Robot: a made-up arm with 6 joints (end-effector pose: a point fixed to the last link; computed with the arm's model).
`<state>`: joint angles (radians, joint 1 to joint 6).
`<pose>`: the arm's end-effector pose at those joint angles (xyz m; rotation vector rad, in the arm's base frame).
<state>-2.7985 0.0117 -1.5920 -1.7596 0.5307 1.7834</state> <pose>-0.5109 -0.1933 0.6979 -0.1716 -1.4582 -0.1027</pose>
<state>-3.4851 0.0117 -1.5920 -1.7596 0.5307 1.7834</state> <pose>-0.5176 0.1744 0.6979 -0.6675 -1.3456 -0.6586</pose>
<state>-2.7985 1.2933 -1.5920 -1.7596 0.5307 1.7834</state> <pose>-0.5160 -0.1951 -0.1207 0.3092 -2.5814 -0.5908</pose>
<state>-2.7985 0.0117 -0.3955 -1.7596 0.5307 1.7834</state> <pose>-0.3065 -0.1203 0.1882 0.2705 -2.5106 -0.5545</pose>
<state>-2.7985 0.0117 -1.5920 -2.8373 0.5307 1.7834</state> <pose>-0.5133 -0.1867 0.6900 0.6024 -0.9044 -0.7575</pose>
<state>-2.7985 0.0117 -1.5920 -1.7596 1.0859 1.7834</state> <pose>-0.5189 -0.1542 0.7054 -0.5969 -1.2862 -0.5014</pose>
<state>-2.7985 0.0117 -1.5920 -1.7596 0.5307 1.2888</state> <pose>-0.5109 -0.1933 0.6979 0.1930 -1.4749 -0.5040</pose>
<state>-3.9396 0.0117 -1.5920 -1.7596 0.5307 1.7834</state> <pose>-0.3885 0.3839 0.6979 -0.9860 -1.2002 -1.0201</pose>
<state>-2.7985 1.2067 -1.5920 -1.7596 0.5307 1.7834</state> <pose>-0.5471 -0.2062 -0.0715 0.2698 -2.5093 -0.5538</pose>
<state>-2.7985 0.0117 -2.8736 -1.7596 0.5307 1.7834</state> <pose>-0.0998 -0.0464 1.0919 -0.4840 -0.2545 0.2850</pose>
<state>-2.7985 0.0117 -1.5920 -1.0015 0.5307 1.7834</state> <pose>-0.5113 -0.1919 0.7054 -0.7550 -1.6995 0.4235</pose>
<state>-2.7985 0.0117 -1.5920 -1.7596 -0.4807 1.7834</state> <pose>-0.4514 -0.2318 0.6868 0.6392 -1.5646 0.6489</pose>
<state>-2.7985 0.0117 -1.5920 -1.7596 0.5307 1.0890</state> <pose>-0.5109 -0.1933 0.6979 0.3426 -1.4631 -0.6648</pose>
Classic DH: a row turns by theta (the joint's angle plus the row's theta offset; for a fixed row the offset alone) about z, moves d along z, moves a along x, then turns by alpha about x. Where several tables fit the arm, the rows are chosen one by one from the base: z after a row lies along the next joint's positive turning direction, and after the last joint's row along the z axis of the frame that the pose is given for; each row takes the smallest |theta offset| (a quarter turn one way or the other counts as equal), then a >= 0, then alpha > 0; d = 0 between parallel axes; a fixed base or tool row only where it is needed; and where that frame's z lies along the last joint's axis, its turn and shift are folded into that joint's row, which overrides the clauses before.
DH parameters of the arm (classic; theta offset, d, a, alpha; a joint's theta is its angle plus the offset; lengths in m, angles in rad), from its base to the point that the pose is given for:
joint 1: 0 0.285 0 -1.5708
joint 2: -1.3843 0 0.3236 0
joint 3: 1.3843 0 0.093 -1.5708
joint 4: 0 0.41 0 1.5708
joint 5: 0 0 0.046 -1.5708
joint 6: 0 0.058 0 0

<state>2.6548 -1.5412 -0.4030 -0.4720 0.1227 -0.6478</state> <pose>-0.0772 0.0210 0.6456 0.3976 -1.3898 -1.3839</pose>
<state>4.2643 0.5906 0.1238 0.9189 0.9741 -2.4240</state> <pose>0.0279 0.0175 0.1005 -1.6256 0.7526 -1.0927</pose>
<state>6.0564 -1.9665 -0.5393 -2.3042 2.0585 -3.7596</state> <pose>-0.1867 -0.0124 0.6427 -1.4190 -1.4100 1.8664</pose>
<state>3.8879 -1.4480 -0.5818 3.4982 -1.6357 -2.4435</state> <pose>0.0157 -0.0116 0.5804 0.2131 -2.9687 0.7883</pose>
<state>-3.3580 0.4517 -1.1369 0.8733 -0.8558 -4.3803</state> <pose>-0.5378 0.1763 0.3138 -1.9148 0.1224 1.1078</pose>
